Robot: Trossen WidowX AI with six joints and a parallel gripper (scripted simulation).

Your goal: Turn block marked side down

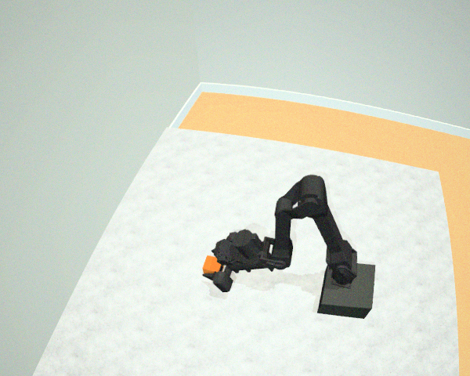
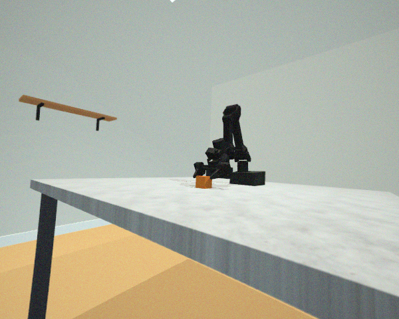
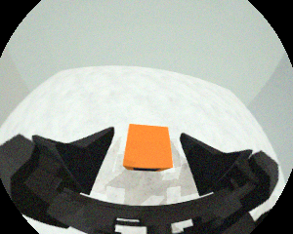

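Right now the orange block is 3 cm behind my gripper tip and 2 cm below it.
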